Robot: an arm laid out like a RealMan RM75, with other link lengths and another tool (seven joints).
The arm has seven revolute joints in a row. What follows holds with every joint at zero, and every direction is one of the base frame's. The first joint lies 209.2 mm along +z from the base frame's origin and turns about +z. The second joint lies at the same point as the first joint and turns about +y. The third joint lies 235.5 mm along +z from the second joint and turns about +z. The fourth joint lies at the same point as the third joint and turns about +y. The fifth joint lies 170.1 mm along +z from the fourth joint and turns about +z. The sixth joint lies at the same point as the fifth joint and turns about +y. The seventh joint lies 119.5 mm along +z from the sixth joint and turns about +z. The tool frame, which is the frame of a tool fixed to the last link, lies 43 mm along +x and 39 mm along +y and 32 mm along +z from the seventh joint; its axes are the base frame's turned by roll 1.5, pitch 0 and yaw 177.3 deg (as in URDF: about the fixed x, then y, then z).
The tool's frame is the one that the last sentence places.
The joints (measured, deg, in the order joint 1, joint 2, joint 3, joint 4, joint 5, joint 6, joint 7), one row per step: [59.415 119.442 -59.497 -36.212 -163.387 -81.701 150.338]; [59.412 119.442 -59.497 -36.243 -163.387 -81.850 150.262]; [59.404 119.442 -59.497 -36.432 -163.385 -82.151 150.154]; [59.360 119.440 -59.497 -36.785 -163.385 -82.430 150.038]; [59.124 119.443 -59.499 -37.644 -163.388 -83.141 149.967]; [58.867 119.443 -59.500 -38.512 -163.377 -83.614 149.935]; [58.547 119.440 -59.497 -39.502 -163.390 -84.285 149.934]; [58.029 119.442 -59.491 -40.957 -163.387 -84.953 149.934]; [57.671 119.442 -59.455 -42.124 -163.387 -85.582 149.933]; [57.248 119.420 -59.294 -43.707 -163.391 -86.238 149.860]
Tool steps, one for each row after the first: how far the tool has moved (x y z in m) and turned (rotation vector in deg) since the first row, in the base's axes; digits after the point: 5 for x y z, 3 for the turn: [-0.00002 -0.00033 0.00021 -0.146 -0.011 0.005]; [-0.00033 -0.00065 0.00075 -0.333 -0.016 0.069]; [-0.00072 -0.00058 0.00149 -0.398 -0.005 0.239]; [-0.00122 -0.00089 0.00316 -0.477 0.022 0.330]; [-0.00161 -0.00063 0.00462 -0.326 0.080 0.499]; [-0.00191 -0.00077 0.00644 -0.241 0.110 0.565]; [-0.00208 -0.00036 0.00880 0.150 0.198 0.781]; [-0.00253 -0.00014 0.01080 0.400 0.275 0.948]; [-0.00337 0.00096 0.01358 0.942 0.448 1.348]
